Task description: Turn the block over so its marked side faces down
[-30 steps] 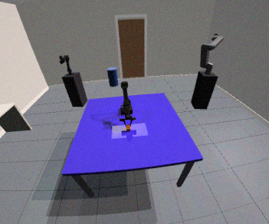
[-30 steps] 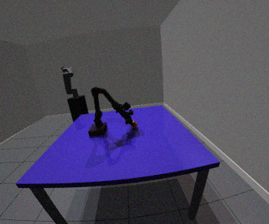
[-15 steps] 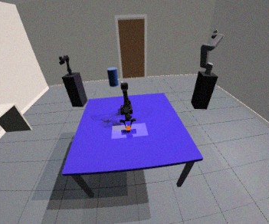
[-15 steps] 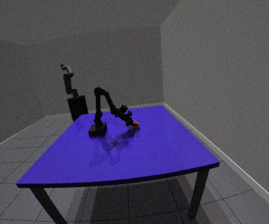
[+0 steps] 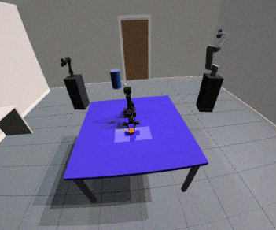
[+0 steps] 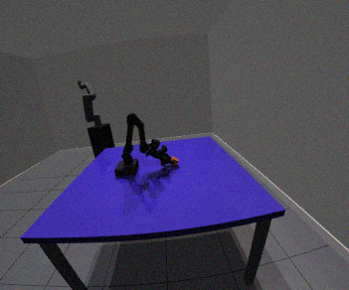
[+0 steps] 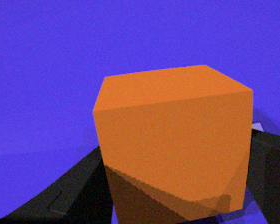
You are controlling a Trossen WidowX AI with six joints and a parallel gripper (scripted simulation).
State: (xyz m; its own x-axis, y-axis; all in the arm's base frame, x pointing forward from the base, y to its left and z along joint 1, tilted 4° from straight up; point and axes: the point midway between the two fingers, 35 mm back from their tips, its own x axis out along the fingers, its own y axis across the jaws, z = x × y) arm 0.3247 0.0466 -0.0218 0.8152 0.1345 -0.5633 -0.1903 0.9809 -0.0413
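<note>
My gripper tip is 1 cm above the orange block.
</note>
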